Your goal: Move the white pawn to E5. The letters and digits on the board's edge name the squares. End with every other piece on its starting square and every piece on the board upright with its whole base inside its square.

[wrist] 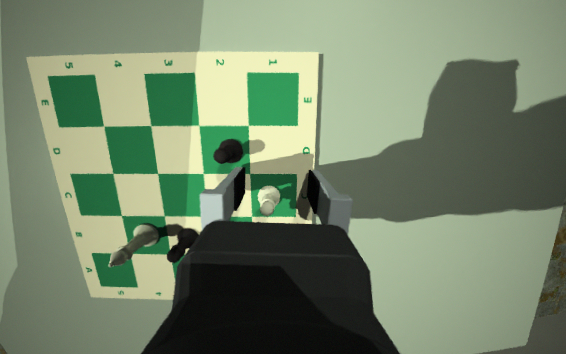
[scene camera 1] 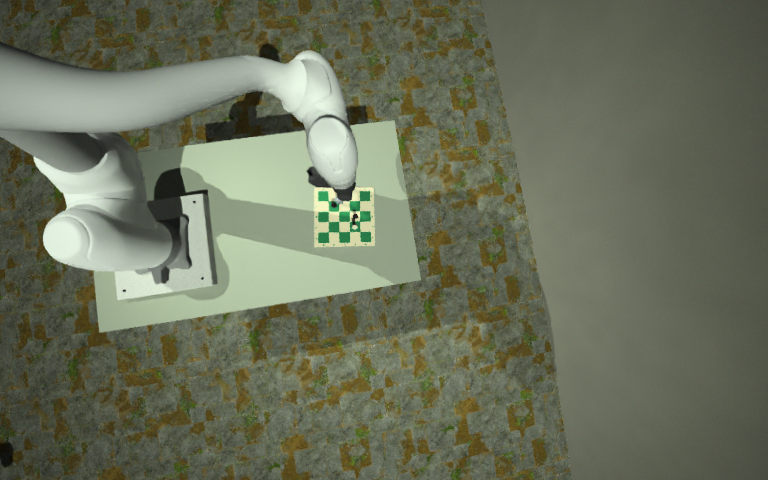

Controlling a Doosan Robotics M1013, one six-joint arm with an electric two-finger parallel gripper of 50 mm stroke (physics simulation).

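Places are measured from the arm's base along level axes (x ahead, y left, z up), in millimetres.
Where they show: gripper, fingertip midpoint: [wrist: 276,181] [scene camera 1: 340,195]; arm's base, link origin: [scene camera 1: 163,245].
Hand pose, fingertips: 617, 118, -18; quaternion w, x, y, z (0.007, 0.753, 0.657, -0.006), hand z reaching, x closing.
Each offset is from my fingertips to the centre of the thing, as dx, dy, dz. "*": to the spot under its first point. Level surfaces: height alone.
The white pawn @(+13, -8, +11) [wrist: 269,196] stands upright on C1, a green square, in the wrist view; the arm and gripper hide it in the scene view. My gripper [wrist: 276,181] [scene camera 1: 344,198] is open and empty, above the board's row 1 edge. In the wrist view its fingers show on either side of the pawn; their height over it is hard to tell. The green square E5 @(* -76, -149, -5) [wrist: 76,101] [scene camera 1: 323,237] at the board's corner bears no piece. The chessboard @(+7, -80, -8) [wrist: 175,56] [scene camera 1: 372,232] lies flat on the pale table.
A black pawn @(-27, -34, +11) [wrist: 230,151] [scene camera 1: 334,204] stands on D2. A tall white piece @(+40, -120, +17) [wrist: 145,234] [scene camera 1: 354,226] stands on B4. A black piece @(+46, -83, +11) [wrist: 187,239] [scene camera 1: 355,216] stands on B3, close by the gripper body in the wrist view. The pale table @(dz -11) [scene camera 1: 271,277] [wrist: 400,40] extends around the board.
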